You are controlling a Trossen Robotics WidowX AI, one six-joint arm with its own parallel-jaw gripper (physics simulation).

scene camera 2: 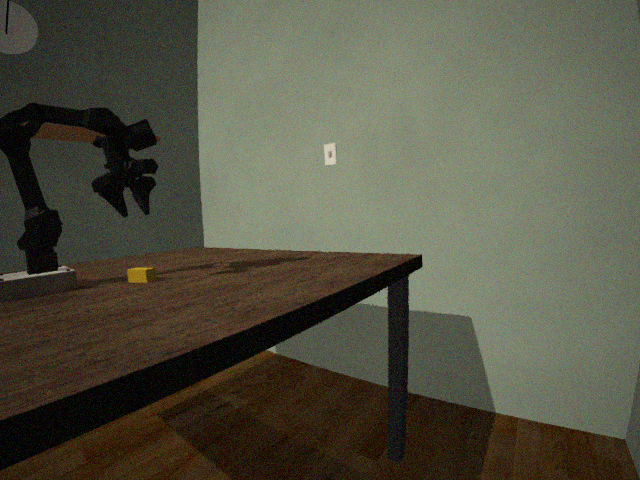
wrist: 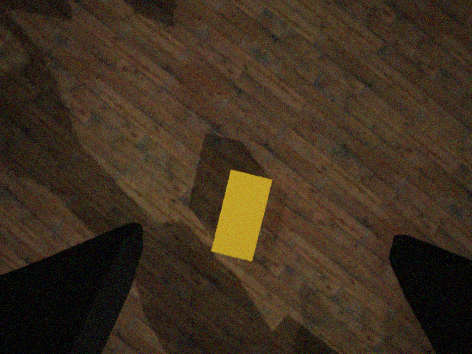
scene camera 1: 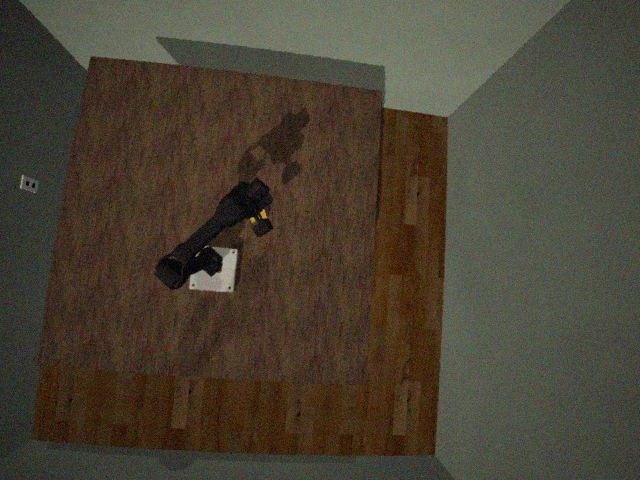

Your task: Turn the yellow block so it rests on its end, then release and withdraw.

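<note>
The yellow block lies flat on its long side on the table. In the scene camera 1 view the arm hides part of it. In the wrist view it shows whole, its long side running slightly tilted from upright, a little left of the middle between the fingertips and farther up in the view. My gripper is open and empty, pointing down, and hangs high above the block without touching it.
The wooden table carries the arm's pale base plate, close to the block. The arm's shadow falls across the table behind the block. The table's right edge has floor beyond it. Walls stand around.
</note>
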